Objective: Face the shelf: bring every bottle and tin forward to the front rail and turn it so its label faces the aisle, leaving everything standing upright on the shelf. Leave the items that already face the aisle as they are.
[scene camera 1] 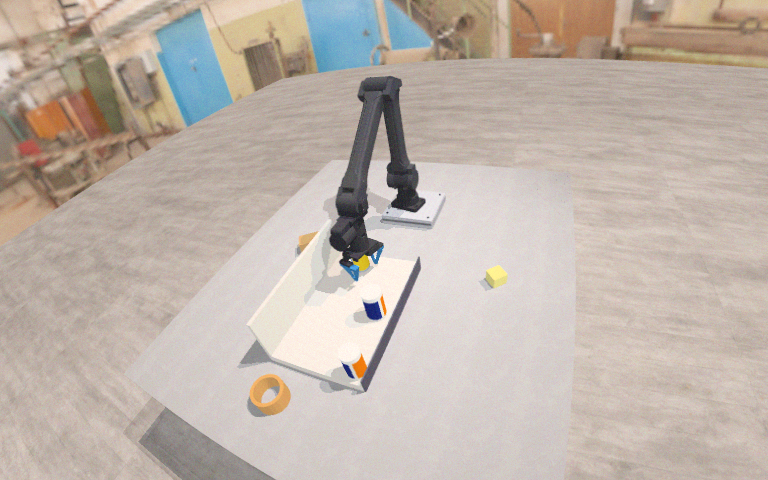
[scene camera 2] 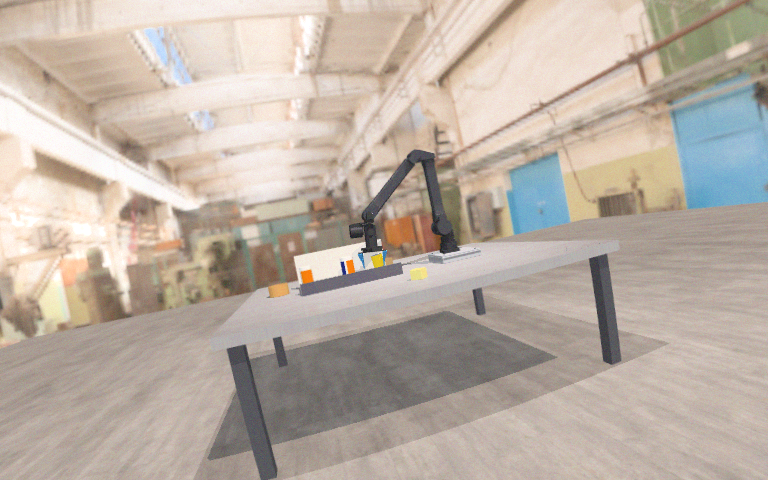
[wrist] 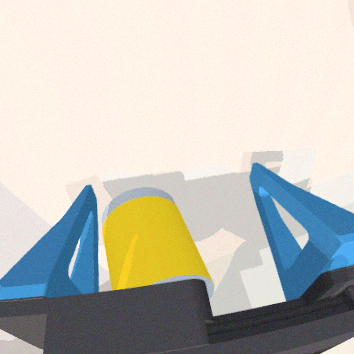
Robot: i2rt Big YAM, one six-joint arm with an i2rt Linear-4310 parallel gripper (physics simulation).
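Frame: origin at the arm's base, x left, y ahead, z down, level; millimetres.
Where they show: gripper, fingertip midpoint: (scene camera 1: 366, 272) (scene camera 2: 374, 267) (wrist: 173, 180); arm's base, origin of the base link: (scene camera 1: 408, 204) (scene camera 2: 449, 251).
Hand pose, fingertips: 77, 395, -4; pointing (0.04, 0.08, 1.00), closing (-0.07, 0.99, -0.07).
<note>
Things, the pixels of their centre, and the offset from my fingertips, as dx, dy, dz. "pt": a spot on its surface instead.
- yellow tin, body centre: (wrist: 151, 254) (scene camera 1: 359, 259) (scene camera 2: 378, 261) -39, -24, -21
- middle bottle, body centre: (scene camera 1: 373, 303) (scene camera 2: 347, 267) +122, +118, -33
- dark front rail, body centre: (scene camera 1: 395, 317) (scene camera 2: 353, 280) +175, +101, +22
- near-end bottle, body centre: (scene camera 1: 353, 362) (scene camera 2: 306, 277) +186, +298, -31
- shelf's tall back panel, surface spot: (scene camera 1: 288, 288) pt -100, +223, -91
- orange block, body centre: (scene camera 1: 311, 242) -313, -55, +19
- orange ring, body centre: (scene camera 1: 270, 394) (scene camera 2: 278, 290) +25, +476, +19
- yellow cube, body centre: (scene camera 1: 496, 276) (scene camera 2: 418, 273) +375, -168, +25
My gripper (scene camera 1: 365, 270) (scene camera 2: 374, 263) (wrist: 173, 180) is open, pointing down over the far end of the shelf (scene camera 1: 317, 333). A yellow tin (scene camera 1: 361, 263) (scene camera 2: 377, 260) (wrist: 150, 240) stands between the spread fingers, nearer the left one in the wrist view, and is not gripped. The fingers and palm partly hide it. The middle bottle (scene camera 1: 373, 305) (scene camera 2: 347, 266) stands upright a little behind the dark front rail (scene camera 1: 394, 323) (scene camera 2: 351, 280), showing blue and orange towards the aisle. The near-end bottle (scene camera 1: 353, 362) (scene camera 2: 306, 275) stands upright close to the rail, its orange side facing the aisle.
The shelf's tall back panel (scene camera 1: 288, 288) rises beside the gripper. An orange block (scene camera 1: 306, 241) lies behind it. An orange ring (scene camera 1: 280, 404) (scene camera 2: 278, 290) lies off the near end. A yellow cube (scene camera 1: 496, 276) (scene camera 2: 418, 273) lies on the aisle side.
</note>
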